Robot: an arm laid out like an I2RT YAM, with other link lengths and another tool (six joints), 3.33 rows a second.
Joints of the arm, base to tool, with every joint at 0 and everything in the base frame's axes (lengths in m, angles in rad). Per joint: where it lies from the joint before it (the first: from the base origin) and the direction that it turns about. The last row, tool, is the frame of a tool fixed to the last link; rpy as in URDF.
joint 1: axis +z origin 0 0 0.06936
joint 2: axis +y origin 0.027 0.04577 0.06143
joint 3: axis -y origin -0.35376 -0.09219 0
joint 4: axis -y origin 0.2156 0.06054 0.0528
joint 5: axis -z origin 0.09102 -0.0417 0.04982
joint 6: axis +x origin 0.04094 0 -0.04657
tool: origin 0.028 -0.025 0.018 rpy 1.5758 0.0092 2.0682
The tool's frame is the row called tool.
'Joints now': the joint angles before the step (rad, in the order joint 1, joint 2, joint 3, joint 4, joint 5, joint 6). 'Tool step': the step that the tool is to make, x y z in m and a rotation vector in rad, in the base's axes. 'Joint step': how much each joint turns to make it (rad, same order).
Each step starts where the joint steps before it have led.
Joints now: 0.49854, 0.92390, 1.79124, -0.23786, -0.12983, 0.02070
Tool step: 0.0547, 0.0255, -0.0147, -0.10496, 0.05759, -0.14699
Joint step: -0.00135, 0.07563, -0.08035, 0.04351, 0.08736, -0.13376
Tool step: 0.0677, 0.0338, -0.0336, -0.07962, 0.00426, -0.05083
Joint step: -0.03016, 0.08716, -0.20538, 0.24835, -0.01437, -0.07024
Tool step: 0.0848, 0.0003, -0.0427, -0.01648, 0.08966, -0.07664
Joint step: -0.16719, 0.14596, -0.12171, 0.18342, -0.07454, 0.05456
